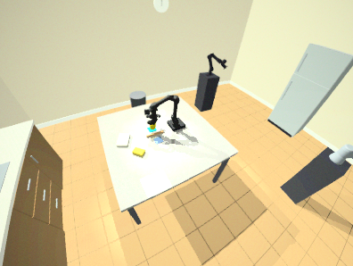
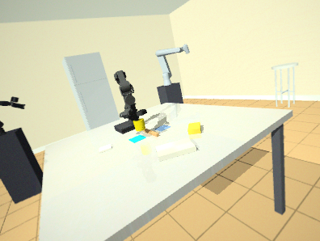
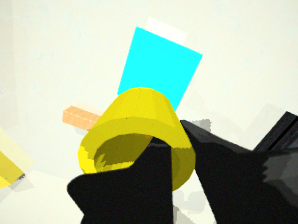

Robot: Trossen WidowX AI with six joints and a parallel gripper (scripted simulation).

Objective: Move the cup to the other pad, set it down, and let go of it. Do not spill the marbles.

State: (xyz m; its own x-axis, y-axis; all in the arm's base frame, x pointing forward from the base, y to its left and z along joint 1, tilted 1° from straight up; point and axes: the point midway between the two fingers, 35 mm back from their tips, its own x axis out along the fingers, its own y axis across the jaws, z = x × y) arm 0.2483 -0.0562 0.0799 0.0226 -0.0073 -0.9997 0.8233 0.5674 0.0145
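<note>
The cyan pad lies 9 cm below my gripper tip, 2 cm to the right of it and 2 cm ahead of it. From my gripper tip the other things lie so: orange marble 3 cm to the left, 2 cm below, 1 cm ahead; wooden stick 8 cm to the left, 8 cm below, 2 cm ahead; yellow cup 2 cm to the left, 2 cm ahead.
</note>
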